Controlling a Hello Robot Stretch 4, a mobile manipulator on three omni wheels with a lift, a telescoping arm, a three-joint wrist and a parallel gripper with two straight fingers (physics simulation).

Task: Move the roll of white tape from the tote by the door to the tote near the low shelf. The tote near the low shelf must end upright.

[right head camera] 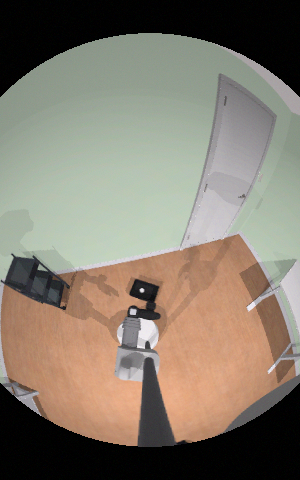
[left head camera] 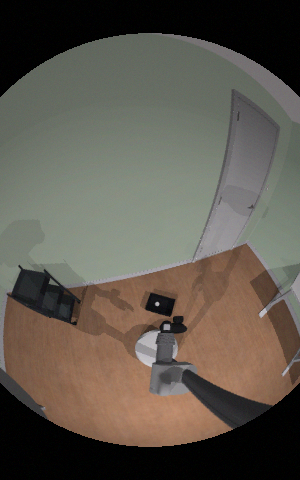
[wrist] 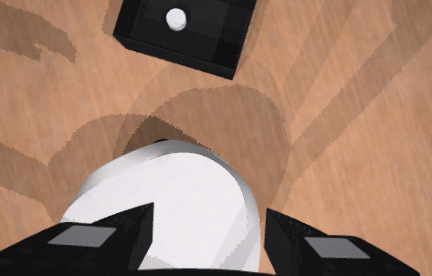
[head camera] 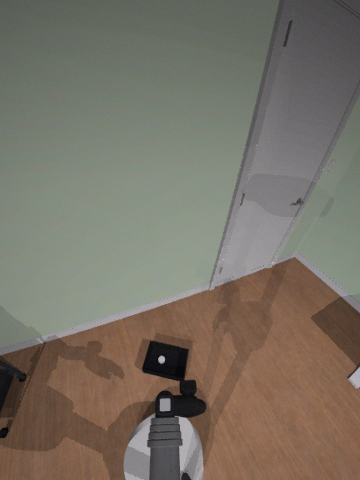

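Where they show: gripper, between the fingertips: [wrist: 209,225]; robot's base, origin of its link: [right head camera: 138,333] [left head camera: 155,347] [wrist: 173,220].
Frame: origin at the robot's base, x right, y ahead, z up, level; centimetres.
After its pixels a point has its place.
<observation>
The black tote [head camera: 175,368] @(y 46.7, x 7.9, z -2.4 cm) [left head camera: 167,306] @(y 50.1, x 10.5, z -2.5 cm) [right head camera: 151,293] @(y 49.8, x 9.9, z -2.5 cm) [wrist: 180,59] @(y 40.9, x -0.2, z 3.2 cm) by the door sits upright on the floor, just beyond the robot's base. The small white roll of tape [head camera: 161,359] @(y 52.6, x -2.6, z -0.1 cm) [left head camera: 157,304] @(y 51.4, x -1.7, z -0.3 cm) [right head camera: 142,290] @(y 51.9, x -1.1, z -0.2 cm) [wrist: 176,19] @(y 52.2, x -2.4, z -0.1 cm) lies inside it, left of its middle. My gripper [wrist: 209,225] @(y 17.3, x 8.7, z 52.1 cm) is open and empty, with its two black fingers wide apart in the wrist view. It hangs above the base, on the near side of the tote and apart from it. The fingertips are hidden in the head views. The tote near the low shelf does not show.
The white round base [head camera: 189,437] @(y 7.7, x 13.2, z 18.7 cm) [wrist: 200,190] @(y 12.2, x 7.1, z 18.7 cm) is below the wrist. A grey door [head camera: 280,150] @(y 127.8, x 71.7, z 131.9 cm) [left head camera: 240,175] @(y 127.7, x 71.4, z 128.3 cm) [right head camera: 225,165] @(y 126.5, x 68.1, z 124.6 cm) is in the wall beyond, to the right. A dark cart [left head camera: 27,286] @(y 21.1, x -126.8, z 63.4 cm) [right head camera: 20,273] @(y 21.0, x -123.8, z 63.4 cm) stands left. White table legs [left head camera: 274,304] [right head camera: 261,298] stand right.
</observation>
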